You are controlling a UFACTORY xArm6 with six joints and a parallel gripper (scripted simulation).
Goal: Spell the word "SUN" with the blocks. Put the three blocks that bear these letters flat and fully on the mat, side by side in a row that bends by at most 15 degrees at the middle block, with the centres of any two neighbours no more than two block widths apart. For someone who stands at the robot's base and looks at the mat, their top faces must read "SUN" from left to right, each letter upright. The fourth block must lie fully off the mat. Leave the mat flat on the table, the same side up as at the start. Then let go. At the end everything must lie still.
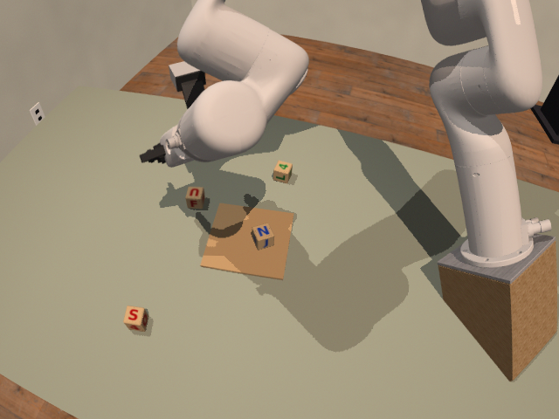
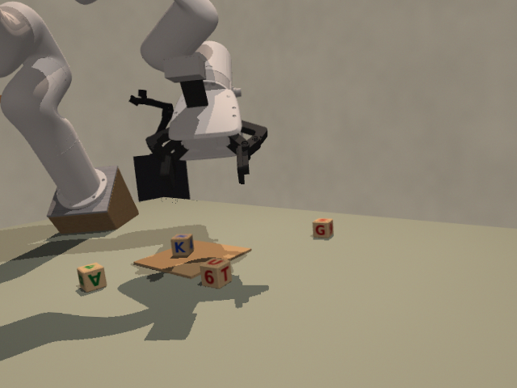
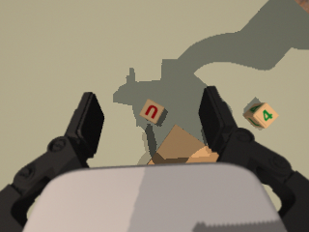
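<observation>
Now: hand 4 cm short of the S block, 26 cm to the right of it and 13 cm above it. Round my hand: U block (13 cm below); tan mat (11 cm behind, 7 cm to the left, 14 cm below); N block (14 cm behind, 8 cm to the left, 13 cm below).
</observation>
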